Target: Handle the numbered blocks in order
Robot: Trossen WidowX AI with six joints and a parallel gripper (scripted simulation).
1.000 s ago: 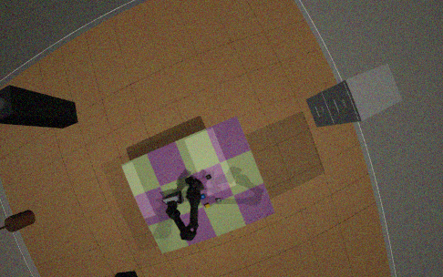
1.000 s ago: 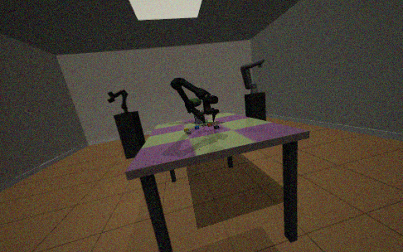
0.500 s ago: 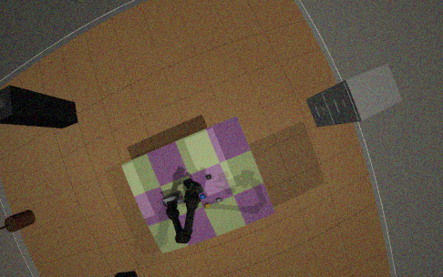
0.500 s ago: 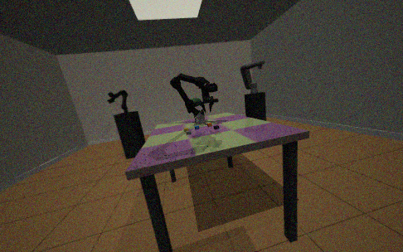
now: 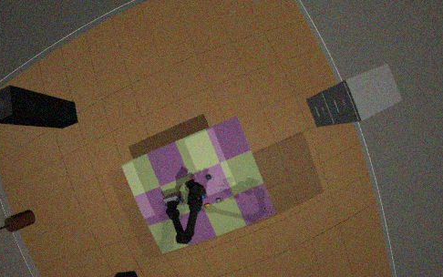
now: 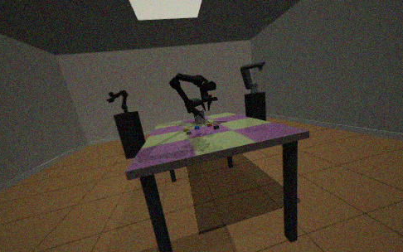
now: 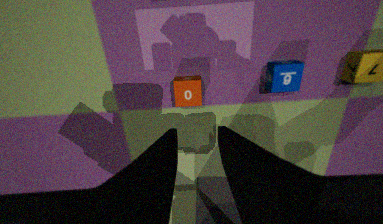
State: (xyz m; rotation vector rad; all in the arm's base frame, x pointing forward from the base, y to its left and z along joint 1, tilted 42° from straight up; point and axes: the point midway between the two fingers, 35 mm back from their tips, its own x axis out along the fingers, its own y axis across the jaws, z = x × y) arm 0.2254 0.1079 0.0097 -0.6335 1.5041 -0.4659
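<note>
Right now the grey block is 130 mm ahead of my gripper tip, 170 mm to the right of it and 120 mm below it. From my gripper tip the other things lie so: dark block (110 mm ahead, 40 mm to the left, 120 mm below); then blue block (10 mm ahead, 100 mm to the right, 120 mm below); then orange block (10 mm behind, 10 mm to the left, 120 mm below).
</note>
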